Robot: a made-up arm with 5 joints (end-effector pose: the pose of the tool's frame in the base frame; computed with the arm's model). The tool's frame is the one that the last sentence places. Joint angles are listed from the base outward.
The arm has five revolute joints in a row. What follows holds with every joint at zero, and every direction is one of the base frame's.
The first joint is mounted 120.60 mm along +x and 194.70 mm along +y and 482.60 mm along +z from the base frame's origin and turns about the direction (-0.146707, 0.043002, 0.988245).
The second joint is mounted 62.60 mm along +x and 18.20 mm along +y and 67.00 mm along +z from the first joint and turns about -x.
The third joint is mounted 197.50 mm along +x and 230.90 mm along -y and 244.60 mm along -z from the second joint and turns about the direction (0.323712, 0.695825, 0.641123).
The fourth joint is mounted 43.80 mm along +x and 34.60 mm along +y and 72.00 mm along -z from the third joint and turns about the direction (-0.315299, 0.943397, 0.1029).
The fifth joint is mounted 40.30 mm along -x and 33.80 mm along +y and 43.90 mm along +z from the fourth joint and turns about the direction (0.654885, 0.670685, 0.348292).
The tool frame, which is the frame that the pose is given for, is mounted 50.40 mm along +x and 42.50 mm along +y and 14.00 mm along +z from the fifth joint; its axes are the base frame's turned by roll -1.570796, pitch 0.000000 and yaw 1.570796 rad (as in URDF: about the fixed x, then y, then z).
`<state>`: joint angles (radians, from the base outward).
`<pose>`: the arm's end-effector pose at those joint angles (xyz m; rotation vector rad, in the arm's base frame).
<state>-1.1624 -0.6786 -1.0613 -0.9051 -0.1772</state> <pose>0.3248 -0.0599 0.2435 -2.5780 0.4735 -1.2192</pose>
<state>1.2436 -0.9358 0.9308 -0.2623 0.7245</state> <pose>0.0902 0.4218 0.2799 2.0573 -0.7266 1.4505</pose>
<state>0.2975 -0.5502 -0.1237 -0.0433 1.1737</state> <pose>0.4033 0.3275 0.2610 0.5784 -1.4266 1.0082</pose>
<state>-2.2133 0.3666 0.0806 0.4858 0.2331</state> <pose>-0.1605 0.0528 0.2336 -0.6445 0.2358 -0.4261</pose>
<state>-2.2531 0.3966 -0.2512 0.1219 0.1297</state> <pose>-0.2006 0.0631 0.2581 -1.2027 0.6771 -0.4349</pose>
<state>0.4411 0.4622 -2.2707 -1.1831 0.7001</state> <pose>0.5588 0.0869 0.4717 1.5430 1.0773 0.2333</pose>
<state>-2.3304 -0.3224 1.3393 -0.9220 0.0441</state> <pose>-0.0323 0.1042 0.2621 -1.4103 -0.9867 -1.4075</pose>
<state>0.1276 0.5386 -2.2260 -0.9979 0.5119</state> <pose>0.5010 -0.0376 0.4946 1.7724 0.8304 0.1924</pose>
